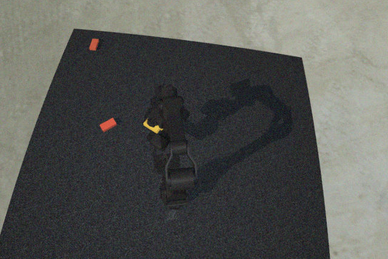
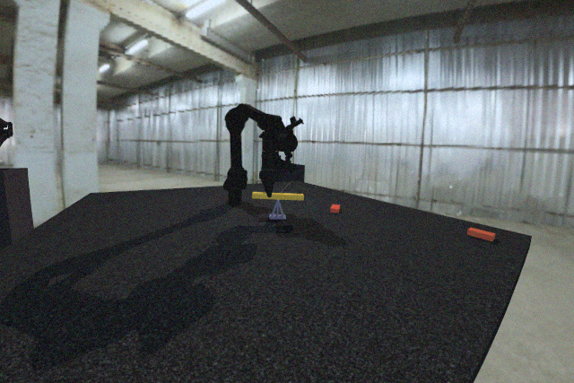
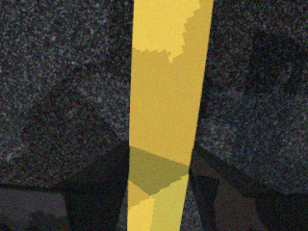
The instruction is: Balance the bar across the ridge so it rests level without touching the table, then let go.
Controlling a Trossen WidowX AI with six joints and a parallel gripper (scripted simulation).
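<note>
My gripper tip is now 3 cm to the right of the yellow bar and 1 cm short of it.
</note>
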